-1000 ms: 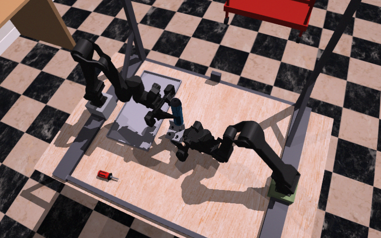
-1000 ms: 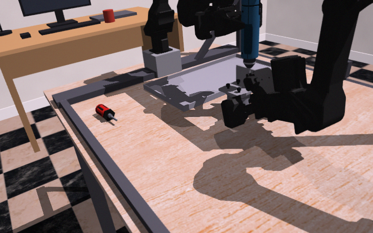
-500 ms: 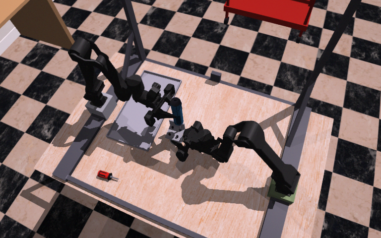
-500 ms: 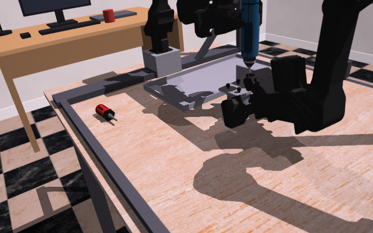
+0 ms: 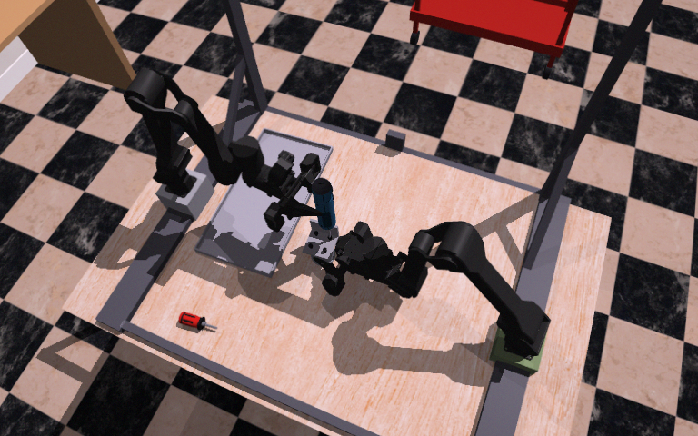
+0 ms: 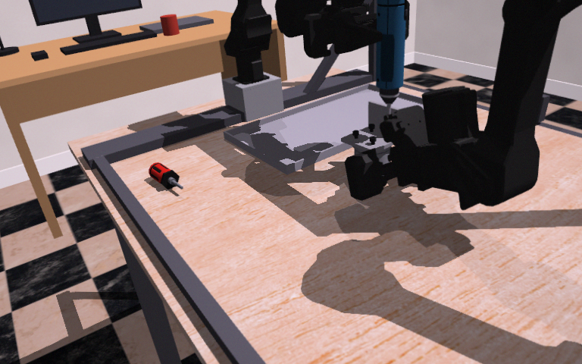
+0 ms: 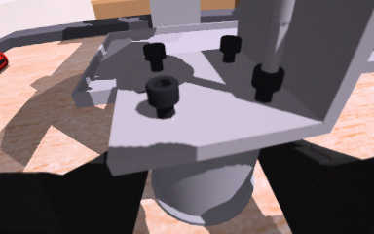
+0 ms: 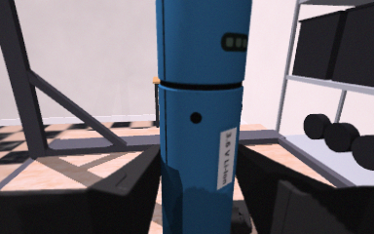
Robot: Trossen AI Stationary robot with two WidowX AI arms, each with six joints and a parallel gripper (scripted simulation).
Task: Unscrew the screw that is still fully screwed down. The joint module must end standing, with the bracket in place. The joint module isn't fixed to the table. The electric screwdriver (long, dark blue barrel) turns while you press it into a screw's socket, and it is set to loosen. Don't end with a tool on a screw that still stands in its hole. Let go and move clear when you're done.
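Now: left hand 3 cm to the left of the joint module and 1 cm above it. From my left hand the other things lie so: screw (2 cm behind, 1 cm to the right, 3 cm above); grey bracket (3 cm to the right, 3 cm above); bit (2 cm behind, 1 cm to the right, 6 cm above).
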